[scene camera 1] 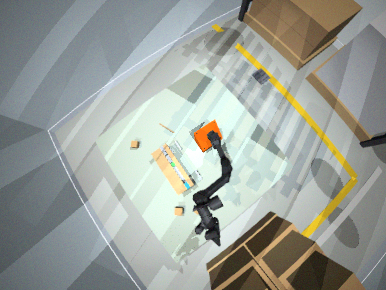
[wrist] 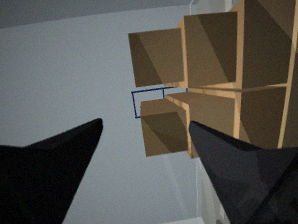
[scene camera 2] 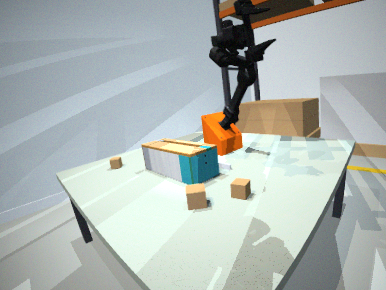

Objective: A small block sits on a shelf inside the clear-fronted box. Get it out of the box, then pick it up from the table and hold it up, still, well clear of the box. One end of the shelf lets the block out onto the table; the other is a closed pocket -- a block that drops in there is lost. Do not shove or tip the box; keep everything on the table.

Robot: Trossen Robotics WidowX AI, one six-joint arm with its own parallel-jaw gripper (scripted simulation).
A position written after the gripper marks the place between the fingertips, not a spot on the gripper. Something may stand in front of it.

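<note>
A clear-fronted box (scene camera 2: 192, 163) is visible also in scene camera 1 (scene camera 1: 178, 178); in the wrist view the clear-fronted box is out of frame. The gripper (wrist: 147, 124) is visible.
</note>
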